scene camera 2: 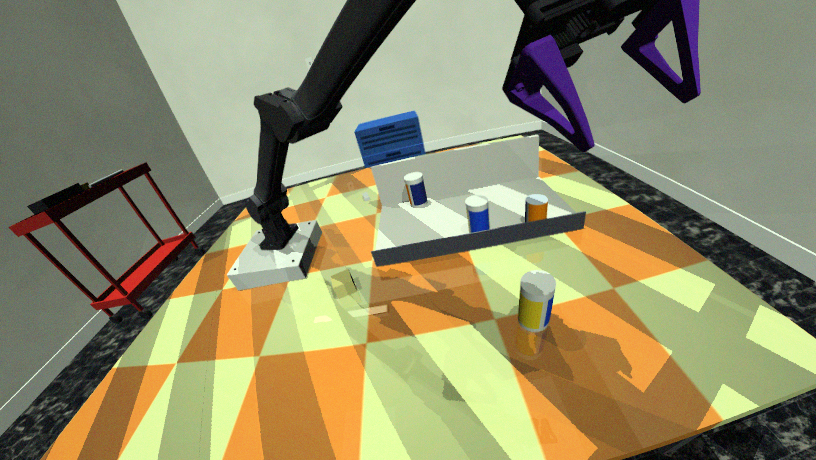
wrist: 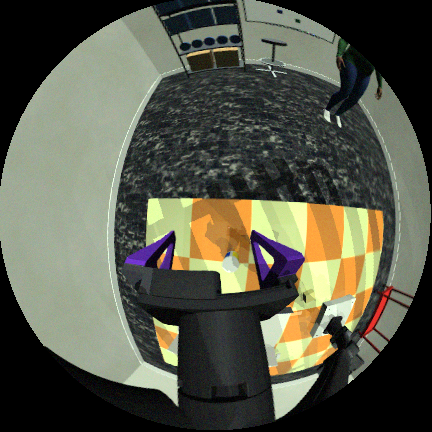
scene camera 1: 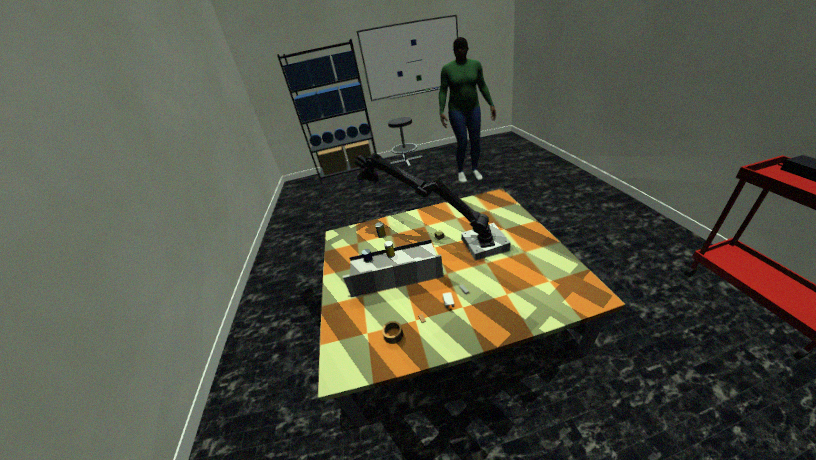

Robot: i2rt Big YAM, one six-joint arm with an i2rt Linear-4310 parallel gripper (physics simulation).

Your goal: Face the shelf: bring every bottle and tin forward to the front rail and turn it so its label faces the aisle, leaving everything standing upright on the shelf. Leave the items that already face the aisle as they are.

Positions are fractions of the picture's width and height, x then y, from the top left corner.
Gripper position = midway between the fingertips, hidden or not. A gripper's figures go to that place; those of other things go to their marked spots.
My gripper (scene camera 2: 0.79, 0.27): 25 cm from the lens. A dark front rail (scene camera 2: 0.60, 0.52) is 68 cm from the lens.
